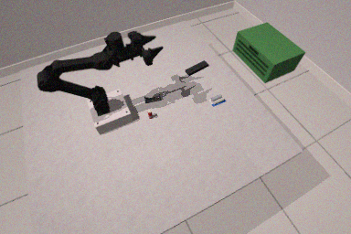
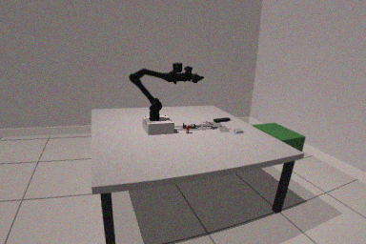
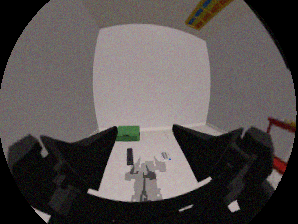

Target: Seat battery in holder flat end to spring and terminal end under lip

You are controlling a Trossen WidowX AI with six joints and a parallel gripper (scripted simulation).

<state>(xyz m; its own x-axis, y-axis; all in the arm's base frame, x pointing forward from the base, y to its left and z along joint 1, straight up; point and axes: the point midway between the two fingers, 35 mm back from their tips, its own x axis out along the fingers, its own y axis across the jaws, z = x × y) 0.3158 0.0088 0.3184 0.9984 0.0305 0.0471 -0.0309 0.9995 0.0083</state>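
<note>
The battery is 37 cm below my gripper tip, 12 cm behind it and 11 cm to the right of it. The rest, counted from my gripper tip: flat black bar: 39 cm below, 29 cm ahead, 12 cm to the left.
</note>
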